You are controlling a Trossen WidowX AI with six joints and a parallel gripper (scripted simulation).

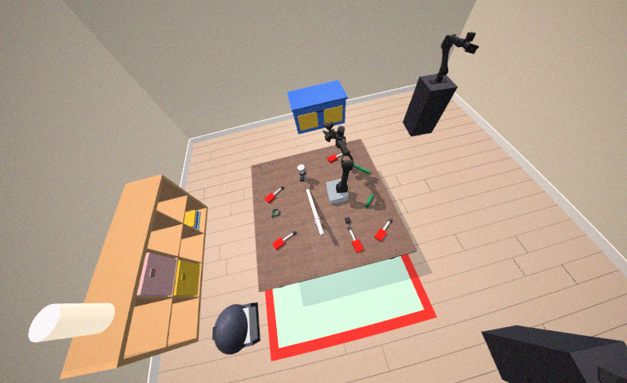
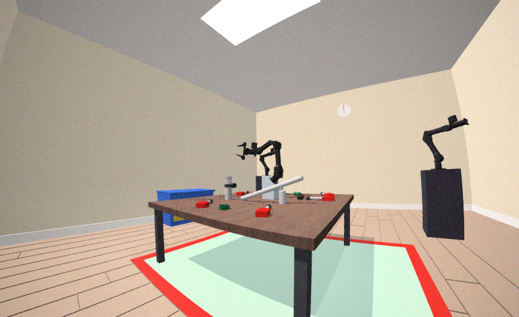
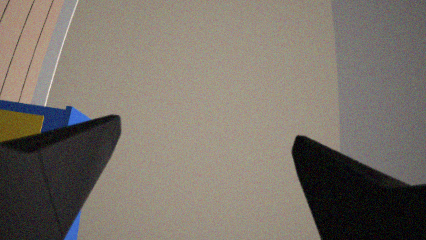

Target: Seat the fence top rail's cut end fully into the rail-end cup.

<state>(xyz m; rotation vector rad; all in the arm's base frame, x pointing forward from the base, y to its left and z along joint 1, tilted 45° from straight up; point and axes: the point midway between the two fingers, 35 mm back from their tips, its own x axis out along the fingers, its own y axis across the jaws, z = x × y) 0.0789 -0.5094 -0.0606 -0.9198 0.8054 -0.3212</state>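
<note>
My gripper tip is 36 cm above the dark brace band, 25 cm short of it and 21 cm to the right of it. The rest, counted from my gripper tip: loop cap: 69 cm to the left, 38 cm below, 17 cm ahead.
</note>
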